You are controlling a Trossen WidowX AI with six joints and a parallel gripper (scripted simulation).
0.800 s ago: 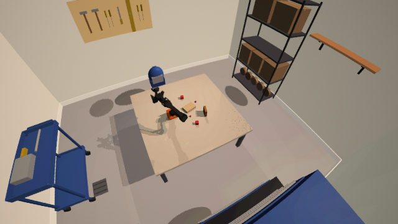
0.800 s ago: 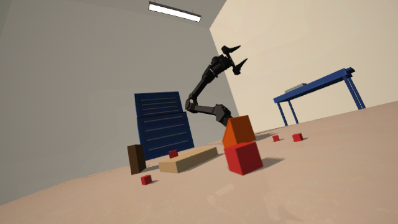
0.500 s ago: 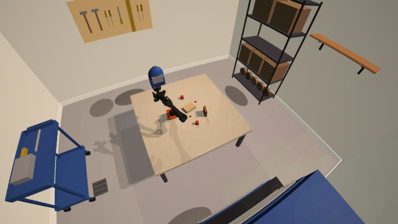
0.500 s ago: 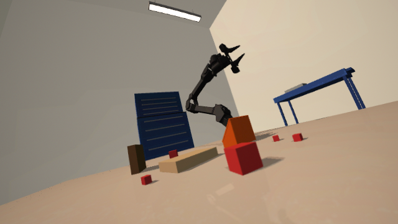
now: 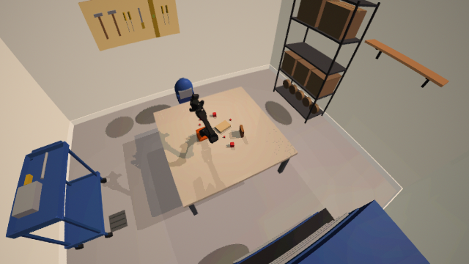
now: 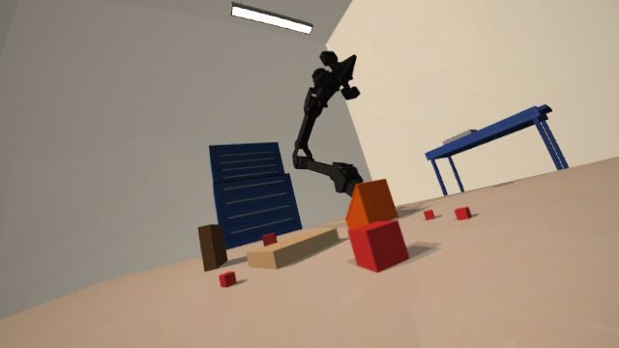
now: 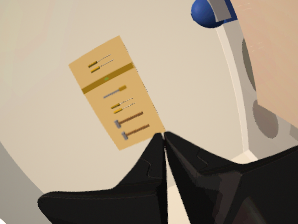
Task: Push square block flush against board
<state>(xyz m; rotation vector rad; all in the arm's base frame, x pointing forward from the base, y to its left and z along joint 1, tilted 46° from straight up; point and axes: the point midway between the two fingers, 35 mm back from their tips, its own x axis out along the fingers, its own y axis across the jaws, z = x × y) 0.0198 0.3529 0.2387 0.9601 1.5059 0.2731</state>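
My gripper tip is 450 mm above the brown square block, 410 mm short of it and 320 mm to the left of it. Round my gripper tip: pale wooden board: 480 mm below, 290 mm ahead, 110 mm to the right.
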